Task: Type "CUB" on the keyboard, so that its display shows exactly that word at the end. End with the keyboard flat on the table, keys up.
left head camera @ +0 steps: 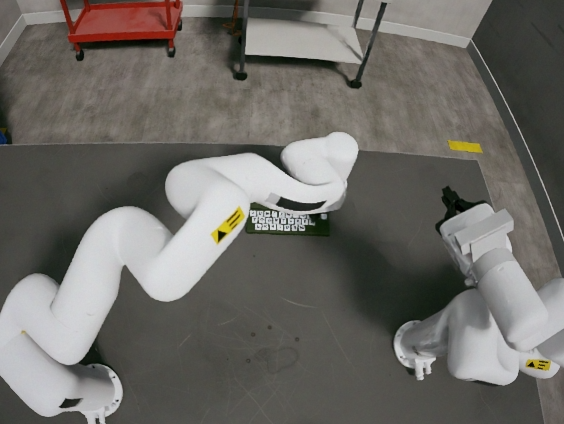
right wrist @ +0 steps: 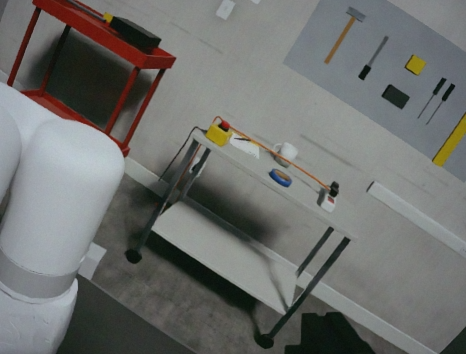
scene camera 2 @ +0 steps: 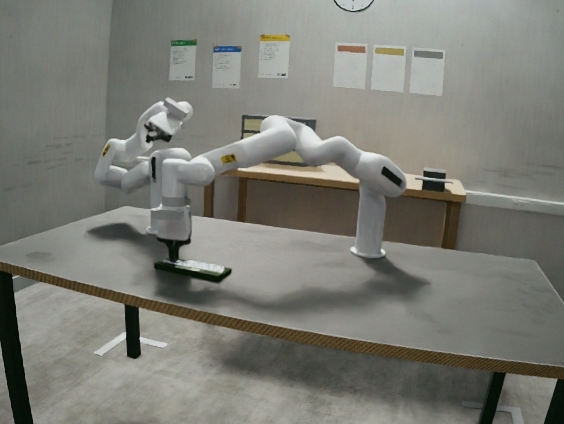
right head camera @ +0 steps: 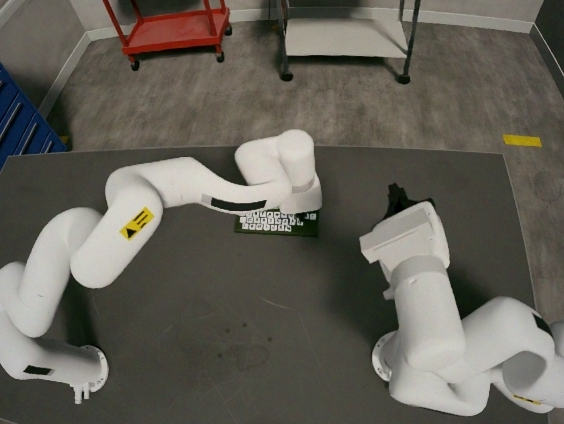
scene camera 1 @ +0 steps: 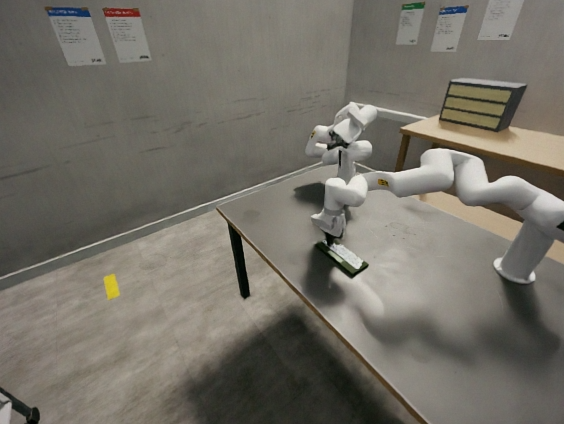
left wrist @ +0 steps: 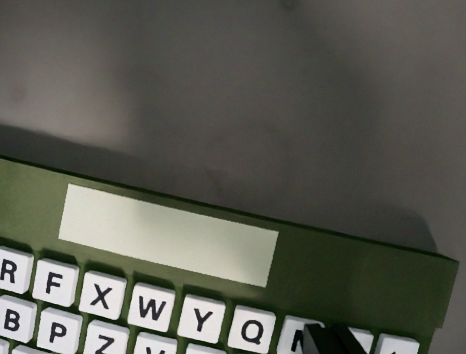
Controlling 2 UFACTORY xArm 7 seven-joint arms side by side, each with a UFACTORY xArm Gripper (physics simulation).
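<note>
The green keyboard (left head camera: 321,231) (right head camera: 309,232) (scene camera 1: 354,272) (scene camera 2: 220,276) (left wrist: 350,280) lies flat on the table, keys up. Its pale display (left wrist: 167,235) shows no letters in the left wrist view. Below it are the R, F, X, W, Y and Q keys (left wrist: 252,331) and a partly covered N key. My left gripper (scene camera 1: 328,242) (scene camera 2: 173,258) (left wrist: 332,336) is shut, pointing down at the top row beside the N key; whether it touches a key is unclear. Lower keys are partly cut off there. My right gripper (left head camera: 446,193) (right head camera: 394,190) looks shut and empty, raised away from the keyboard.
The left arm (left head camera: 295,192) reaches over the keyboard and hides part of it in the head views. The right arm (right head camera: 425,310) stands at the right of the table (right head camera: 200,310). A red cart (left head camera: 120,22) and a grey cart (left head camera: 300,42) stand beyond the table.
</note>
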